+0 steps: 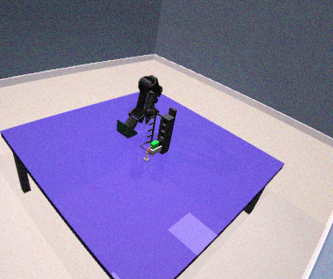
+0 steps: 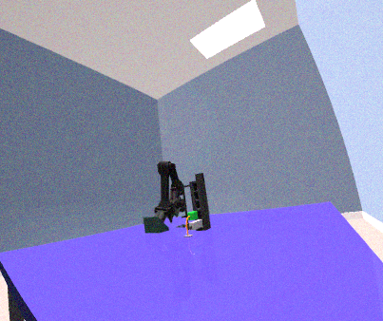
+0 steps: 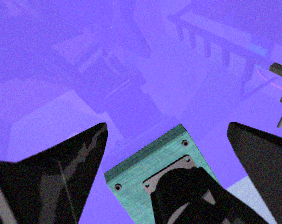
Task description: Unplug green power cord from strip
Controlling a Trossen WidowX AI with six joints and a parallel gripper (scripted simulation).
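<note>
The green plug lies 24 cm ahead of my gripper tip, 14 cm to the right of it and 5 cm above it. From my gripper tip the other things lie so: dark upright panel: 24 cm ahead, 8 cm above, 7 cm to the right.
</note>
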